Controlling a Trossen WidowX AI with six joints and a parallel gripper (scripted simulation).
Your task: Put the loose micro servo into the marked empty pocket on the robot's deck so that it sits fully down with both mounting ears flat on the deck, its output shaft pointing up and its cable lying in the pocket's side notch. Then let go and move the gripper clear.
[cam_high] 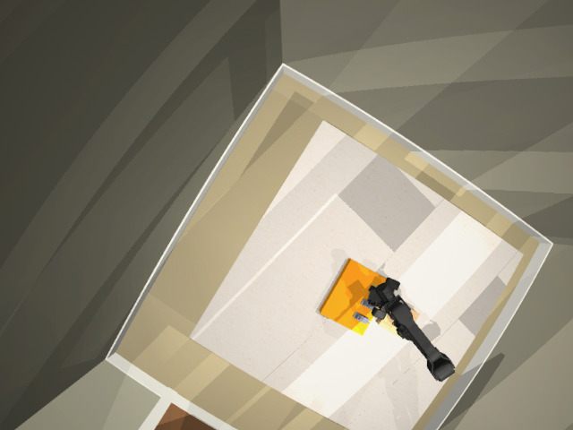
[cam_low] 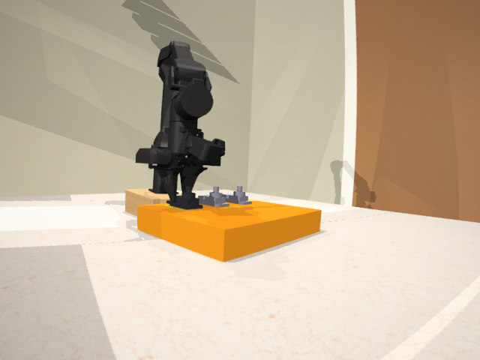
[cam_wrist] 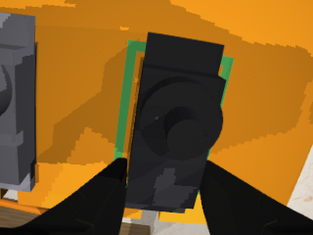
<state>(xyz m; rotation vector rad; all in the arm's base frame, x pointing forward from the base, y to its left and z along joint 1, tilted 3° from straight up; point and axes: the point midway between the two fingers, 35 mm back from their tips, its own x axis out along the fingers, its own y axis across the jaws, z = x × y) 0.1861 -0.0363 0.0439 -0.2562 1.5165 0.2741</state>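
The yellow-orange deck is 100 mm to the left of my gripper tip, 100 mm ahead of it and 30 mm below it.
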